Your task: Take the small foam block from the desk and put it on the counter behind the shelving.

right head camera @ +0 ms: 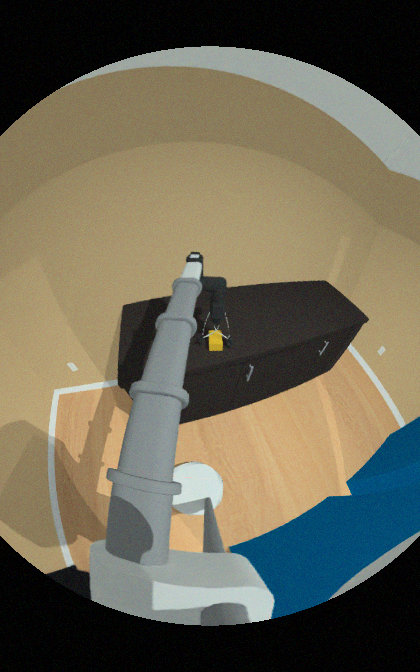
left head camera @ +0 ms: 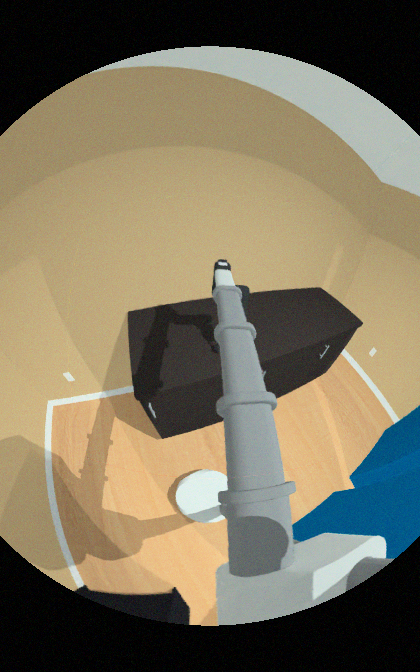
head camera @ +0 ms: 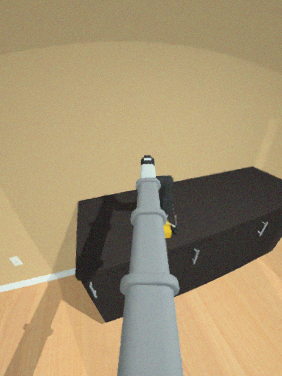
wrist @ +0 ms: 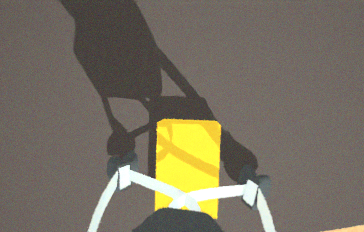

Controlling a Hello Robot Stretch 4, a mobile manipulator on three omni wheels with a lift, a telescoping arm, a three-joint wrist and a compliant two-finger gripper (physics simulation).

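Places are measured from the robot's base along level axes (x ahead, y left, z up), in millimetres.
Where they show: gripper, fingertip midpoint: (wrist: 187, 171).
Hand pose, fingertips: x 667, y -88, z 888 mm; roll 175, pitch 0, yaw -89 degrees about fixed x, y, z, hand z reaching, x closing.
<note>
After its pixels a point has its place.
The yellow foam block (head camera: 168, 230) @(z 928, x 648, y -106 mm) (right head camera: 215, 342) (wrist: 188, 142) @(z 928, x 708, y -85 mm) sits on the dark counter top (head camera: 225, 200) @(z 883, x 964, y -565 mm) (left head camera: 290, 315) (right head camera: 280, 320) (wrist: 300, 75) @(z 883, x 789, y -197 mm), near its front edge. My gripper (right head camera: 214, 340) (wrist: 187, 171) @(z 888, x 667, y -88 mm) is open around the block. In the wrist view there is a gap between each fingertip and the block's side, and the block's near end is hidden behind the gripper body. In the head camera view the arm covers part of the block and gripper. In the left head camera view the arm hides the block. The desk and the shelving cannot be made out.
The telescoping arm (head camera: 149, 320) @(z 1308, x 154, y 0 mm) (left head camera: 250, 440) (right head camera: 150, 430) reaches out over the counter. A tan wall stands behind it. A white round object (left head camera: 200, 495) (right head camera: 200, 485) is on the wood floor before the counter. A large blue surface (left head camera: 370, 500) (right head camera: 320, 530) is at lower right.
</note>
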